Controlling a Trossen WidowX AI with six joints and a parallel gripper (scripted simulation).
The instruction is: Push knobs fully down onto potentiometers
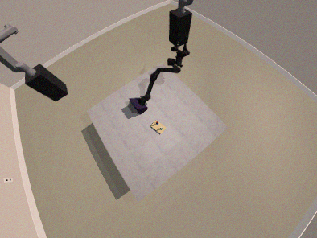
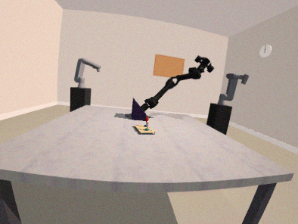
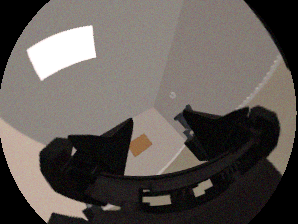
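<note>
Now: the red knob 35 cm ahead of my gripper tip, 52 cm to the right of it and 55 cm below it.
</note>
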